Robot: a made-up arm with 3 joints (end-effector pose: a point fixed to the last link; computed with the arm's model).
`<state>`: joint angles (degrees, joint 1 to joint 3).
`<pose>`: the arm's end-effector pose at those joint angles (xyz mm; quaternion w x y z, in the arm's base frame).
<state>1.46 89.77 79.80</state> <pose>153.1 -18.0 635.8 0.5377 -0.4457 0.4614 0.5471</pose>
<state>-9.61 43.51 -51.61</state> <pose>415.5 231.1 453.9 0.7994 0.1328 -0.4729 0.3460</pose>
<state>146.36 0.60 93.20</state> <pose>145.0 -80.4 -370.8 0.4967 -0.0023 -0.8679 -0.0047</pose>
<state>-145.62 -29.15 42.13</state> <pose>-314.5 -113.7 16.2 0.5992 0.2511 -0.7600 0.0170</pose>
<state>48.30 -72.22 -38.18</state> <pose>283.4 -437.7 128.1 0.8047 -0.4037 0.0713 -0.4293</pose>
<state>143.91 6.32 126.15</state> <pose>161.2 -64.3 -513.8 0.7064 -0.0085 -0.7057 -0.0545</pose>
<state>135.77 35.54 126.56</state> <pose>268.5 11.3 -473.7 0.6268 -0.0245 -0.7169 -0.3042</pose>
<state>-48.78 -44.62 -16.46</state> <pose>78.9 -280.0 516.1 0.7792 0.1057 -0.4987 -0.3646</pose>
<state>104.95 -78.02 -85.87</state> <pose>264.3 -596.8 -121.5 0.7663 -0.6267 0.1288 0.0593</pose>
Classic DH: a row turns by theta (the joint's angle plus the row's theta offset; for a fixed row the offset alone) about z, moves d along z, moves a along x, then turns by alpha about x. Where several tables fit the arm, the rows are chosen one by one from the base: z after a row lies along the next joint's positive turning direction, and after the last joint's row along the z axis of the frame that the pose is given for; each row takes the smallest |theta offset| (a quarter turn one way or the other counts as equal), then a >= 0, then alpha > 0; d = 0 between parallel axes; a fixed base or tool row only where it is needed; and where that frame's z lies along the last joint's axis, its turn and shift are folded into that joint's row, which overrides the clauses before.
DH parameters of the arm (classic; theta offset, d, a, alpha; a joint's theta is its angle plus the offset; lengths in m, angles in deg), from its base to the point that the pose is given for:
base (fixed): 0 0.169 0 -90
joint 1: 0 -0.06 0.12 90
joint 2: 0 0.432 0.302 -90
joint 3: 0 -0.021 -0.084 90
tool (fixed): 0 -0.249 0 0

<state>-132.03 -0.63 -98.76</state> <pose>-743.1 -87.2 415.5 0.4288 -0.0016 0.9034 0.0053</pose>
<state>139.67 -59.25 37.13</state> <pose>73.2 -143.6 -141.7 0.0243 -0.3856 0.8689 -0.3093</pose>
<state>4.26 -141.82 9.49</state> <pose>-18.0 -153.6 371.2 0.3247 0.0431 0.0391 -0.9440</pose>
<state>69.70 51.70 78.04</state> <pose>490.0 -40.8 177.6 0.2500 -0.0317 0.8645 0.4349</pose>
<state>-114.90 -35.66 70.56</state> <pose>-447.3 -99.9 115.3 0.8816 0.3058 -0.3592 0.0146</pose>
